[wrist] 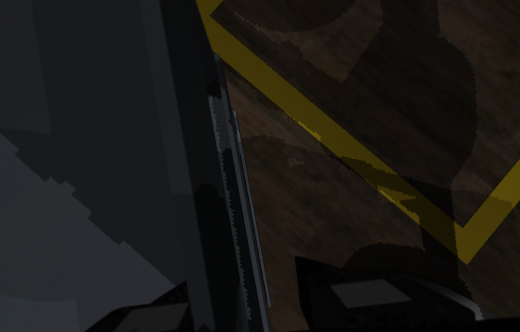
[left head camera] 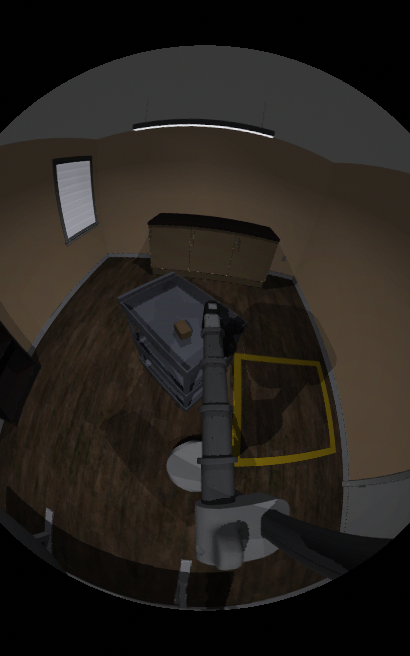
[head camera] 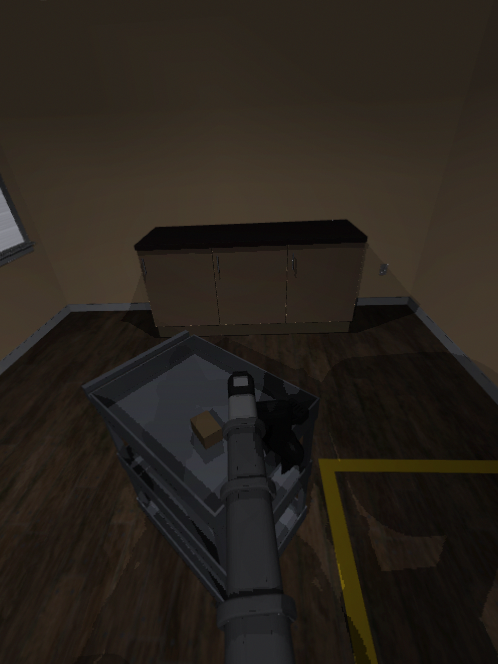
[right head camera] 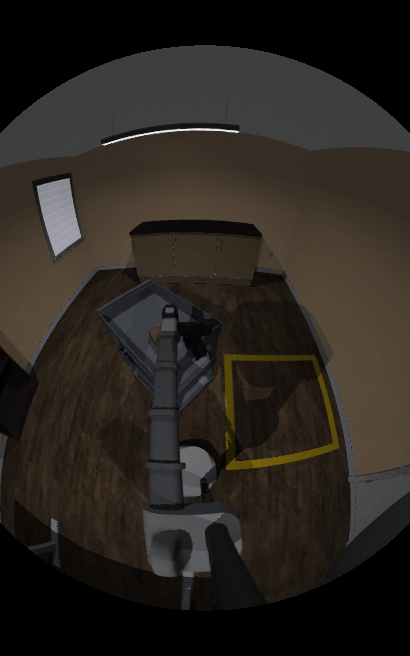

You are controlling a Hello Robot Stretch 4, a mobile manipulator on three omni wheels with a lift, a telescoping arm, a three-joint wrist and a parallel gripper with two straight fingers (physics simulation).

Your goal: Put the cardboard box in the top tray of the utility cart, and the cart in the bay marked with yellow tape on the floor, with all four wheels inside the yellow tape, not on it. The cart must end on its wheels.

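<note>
The small brown cardboard box [head camera: 206,429] [left head camera: 183,329] [right head camera: 153,334] lies in the top tray of the grey utility cart [head camera: 136,362] [left head camera: 146,287] [right head camera: 124,297] [wrist: 195,150]. The cart stands upright, turned at an angle, left of the bay of yellow tape [head camera: 343,547] [left head camera: 238,400] [right head camera: 229,400] [wrist: 310,115] and outside it. Its wheels are mostly hidden. My gripper [head camera: 288,462] [left head camera: 231,347] [right head camera: 200,352] [wrist: 258,285] is partly open at the tray's right side. In the wrist view its fingers lie either side of the tray's side wall, with gaps; whether they touch it is unclear.
A low cabinet [head camera: 251,284] [left head camera: 215,252] [right head camera: 195,257] stands against the wall behind the cart. Dark furniture [left head camera: 17,380] [right head camera: 15,395] stands at the far left. A wall runs close along the right side of the bay. A pale round disc [left head camera: 185,467] [right head camera: 197,470] is beneath my arm.
</note>
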